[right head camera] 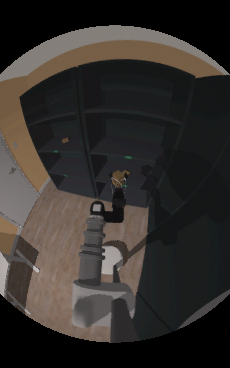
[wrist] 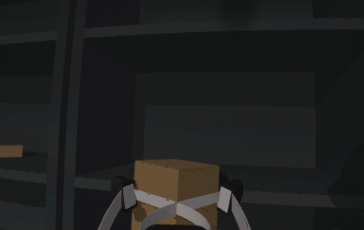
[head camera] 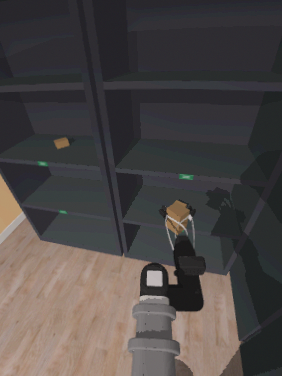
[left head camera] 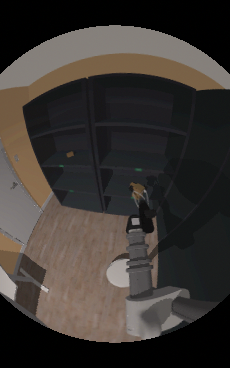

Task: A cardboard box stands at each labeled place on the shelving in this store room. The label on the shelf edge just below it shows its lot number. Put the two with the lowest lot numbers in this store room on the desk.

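Frame: origin at the robot's base, x ahead, y left, z up, level; centimetres.
Seen in the pictures: gripper, fingertip midpoint: [right head camera: 117, 172] [head camera: 176, 207] [left head camera: 136, 185]; robot's base, origin of the base link: [right head camera: 107, 258] [left head camera: 122, 271].
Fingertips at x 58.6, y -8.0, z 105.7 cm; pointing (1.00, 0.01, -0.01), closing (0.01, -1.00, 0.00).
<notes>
Offsets run from my fingertips to a thing's top centre. "*": to the spot under its first point.
My gripper [head camera: 177, 212] [left head camera: 137, 190] [right head camera: 119, 178] [wrist: 176, 183] is shut on a cardboard box @[dx -4.0, dy +0.0, dz +2.9 cm] [head camera: 179, 210] [left head camera: 136, 188] [right head camera: 118, 180] [wrist: 159, 180]. The box is held upright between the fingertips, in front of the right shelving bay. Another cardboard box @[dx +55.3, dy -11.8, dz -50.0 cm] [right head camera: 126, 173] shows partly behind it in the right head view, at the lower shelf. A third cardboard box @[dx +74.9, dy +78.6, dz -4.3 cm] [head camera: 61, 143] [left head camera: 70, 154] [right head camera: 65, 140] [wrist: 11, 151] lies on a left bay shelf. Green labels @[* dx +50.6, dy +82.3, dz -10.6 cm] [head camera: 43, 163] @[* dx +50.5, dy +82.6, dz -56.9 cm] [head camera: 63, 212] @[* dx +35.7, dy -9.8, dz -11.2 cm] [head camera: 186, 177] sit on shelf edges; their numbers are too small to read. The desk cannot be made out.
The dark upright divider [head camera: 102, 135] [wrist: 70, 115] stands left of the held box. A dark surface [left head camera: 200, 215] [right head camera: 190, 240] rises close on the right. A white round object [left head camera: 119, 273] [right head camera: 111, 260] is on the floor near the arm. A grey door [left head camera: 17, 200] is at the left.
</notes>
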